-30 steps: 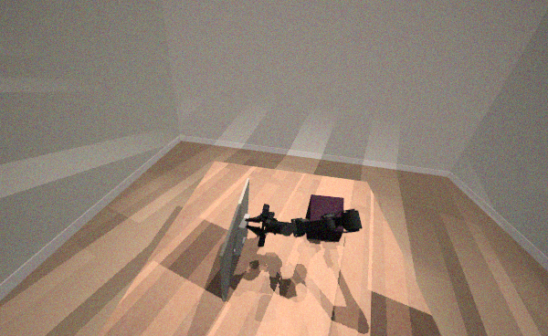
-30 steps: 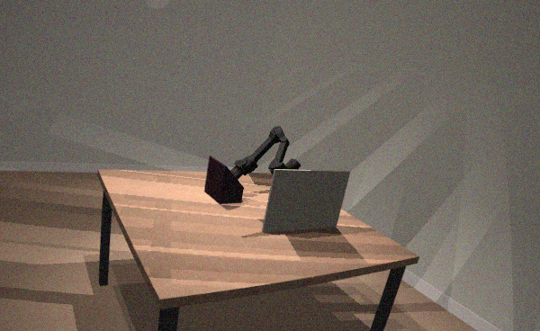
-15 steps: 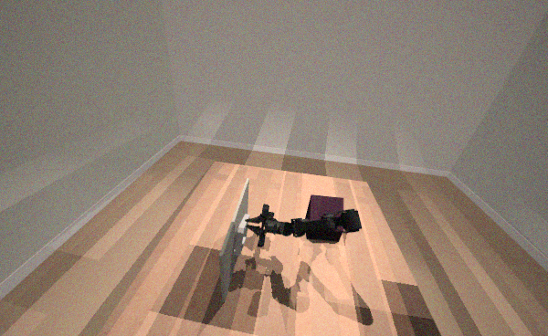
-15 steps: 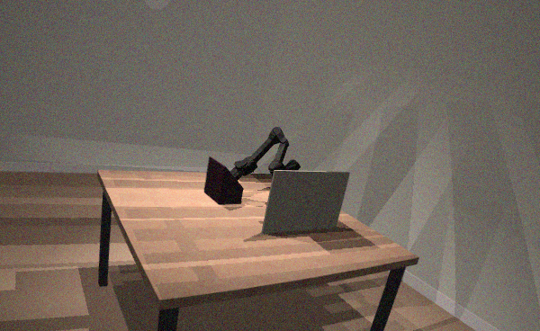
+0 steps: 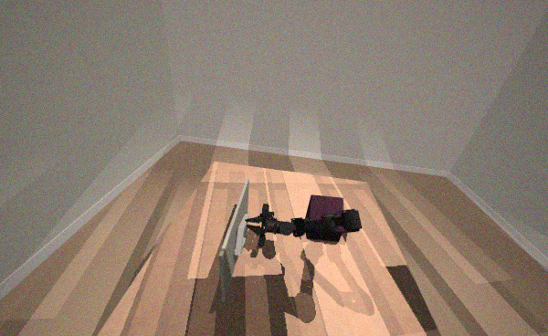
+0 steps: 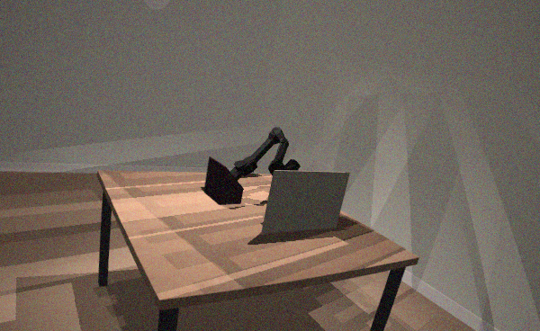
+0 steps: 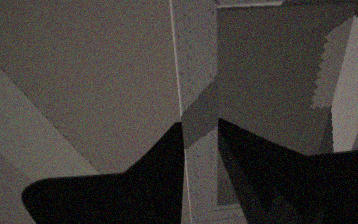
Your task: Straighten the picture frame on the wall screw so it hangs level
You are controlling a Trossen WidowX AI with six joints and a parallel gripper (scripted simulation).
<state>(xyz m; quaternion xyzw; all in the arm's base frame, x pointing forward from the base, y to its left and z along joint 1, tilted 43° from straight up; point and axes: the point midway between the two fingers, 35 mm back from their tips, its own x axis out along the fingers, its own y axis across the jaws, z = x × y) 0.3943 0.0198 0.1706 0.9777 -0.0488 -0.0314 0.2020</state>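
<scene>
My gripper tip is 5 cm above the picture frame, 2 cm to the right of it and 1 cm short of it. From my gripper tip the other things lie so: grey wall panel (6 cm below, 3 cm ahead, 2 cm to the left).
</scene>
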